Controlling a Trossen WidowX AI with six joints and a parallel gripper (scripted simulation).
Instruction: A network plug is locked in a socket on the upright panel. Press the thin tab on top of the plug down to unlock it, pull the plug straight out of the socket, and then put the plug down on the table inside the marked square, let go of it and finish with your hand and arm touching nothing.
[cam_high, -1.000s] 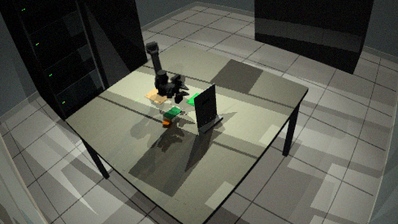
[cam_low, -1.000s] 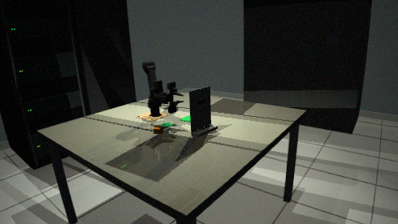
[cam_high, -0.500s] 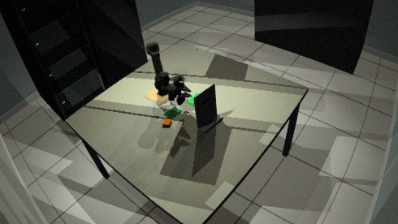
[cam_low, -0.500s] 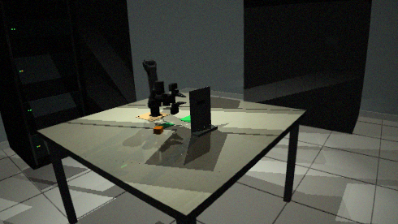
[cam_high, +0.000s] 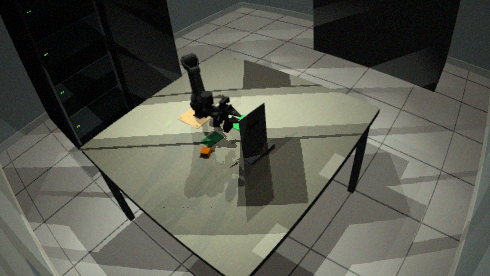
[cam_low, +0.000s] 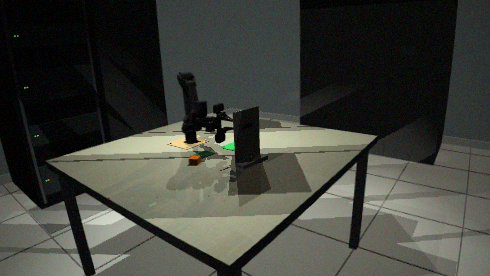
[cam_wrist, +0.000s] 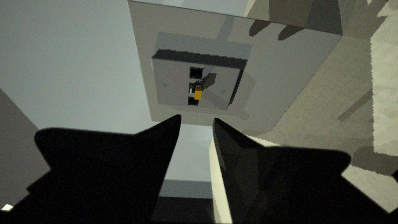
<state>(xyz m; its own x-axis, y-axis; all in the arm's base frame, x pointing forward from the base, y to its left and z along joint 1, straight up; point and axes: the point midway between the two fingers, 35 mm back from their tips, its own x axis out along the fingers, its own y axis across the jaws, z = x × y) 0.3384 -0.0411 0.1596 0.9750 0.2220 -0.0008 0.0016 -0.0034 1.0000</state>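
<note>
Now: gripper tip 60 mm short of the orange plug. Round my gripper tip: upright panel: 80 mm ahead, 50 mm below; green square: 110 mm behind, 120 mm to the left, 160 mm below; darker green patch: 160 mm behind, 70 mm to the right, 160 mm below.
</note>
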